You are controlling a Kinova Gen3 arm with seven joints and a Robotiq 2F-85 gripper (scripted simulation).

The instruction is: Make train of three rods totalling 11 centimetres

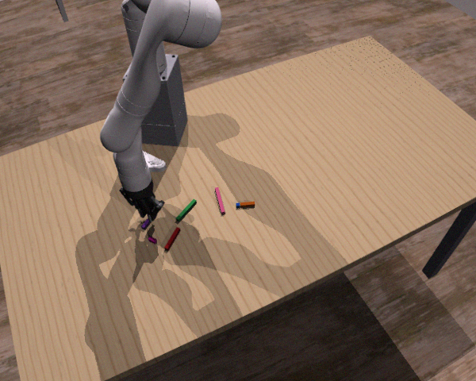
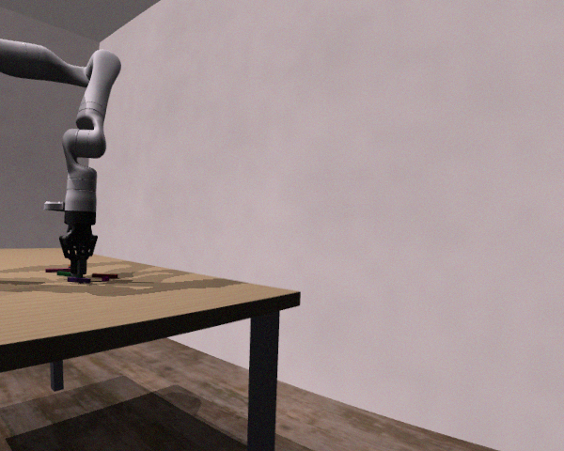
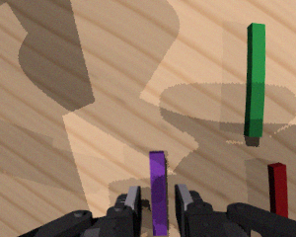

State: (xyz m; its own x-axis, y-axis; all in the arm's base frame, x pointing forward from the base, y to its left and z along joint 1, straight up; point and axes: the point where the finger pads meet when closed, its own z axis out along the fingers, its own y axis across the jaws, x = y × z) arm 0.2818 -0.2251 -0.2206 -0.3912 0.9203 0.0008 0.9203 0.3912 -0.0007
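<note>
Right now the purple rod is 30 mm below my hand. Also, from my hand: short magenta rod (60 mm ahead, 30 mm to the right, 30 mm below); then red rod (90 mm ahead, 20 mm to the left, 30 mm below); then green rod (40 mm ahead, 100 mm to the left, 30 mm below).
</note>
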